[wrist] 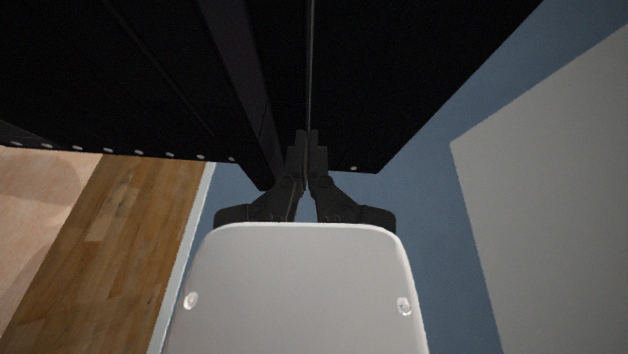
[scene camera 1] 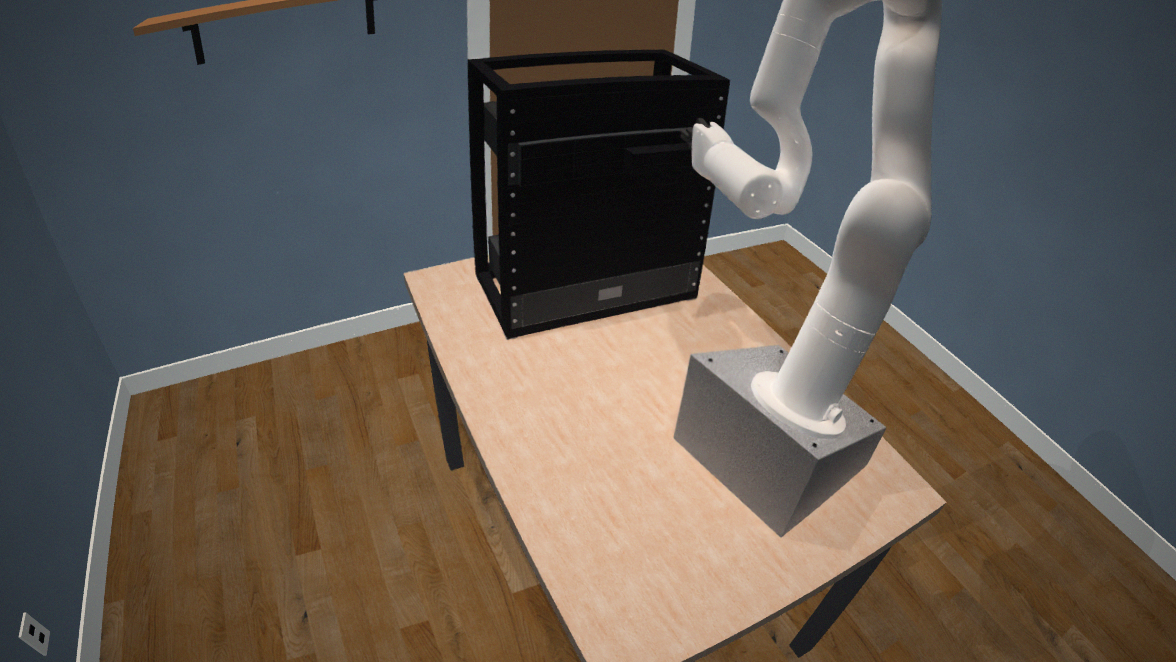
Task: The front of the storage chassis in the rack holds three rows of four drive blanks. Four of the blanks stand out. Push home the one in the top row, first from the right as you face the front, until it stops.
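Note:
The black storage chassis (scene camera 1: 604,205) fills much of the front of the rack (scene camera 1: 479,197). Its drive blanks are very dark, and I cannot separate their rows or outlines. A dark ledge-like part (scene camera 1: 654,150) (wrist: 242,65) stands out at the upper right of the front; I cannot tell which blank it belongs to. My gripper (scene camera 1: 691,133) (wrist: 308,142) is shut and empty. Its fingertips are at the upper right corner of the chassis front, over the thin pale top edge line (wrist: 310,65) in the wrist view. Whether they touch a blank is hidden.
The rack's right front post with its screws (scene camera 1: 714,168) is close beside the gripper. A grey panel with a pale label (scene camera 1: 567,302) is low in the rack. The rack and the grey robot base (scene camera 1: 740,435) stand on the wooden table (scene camera 1: 576,460).

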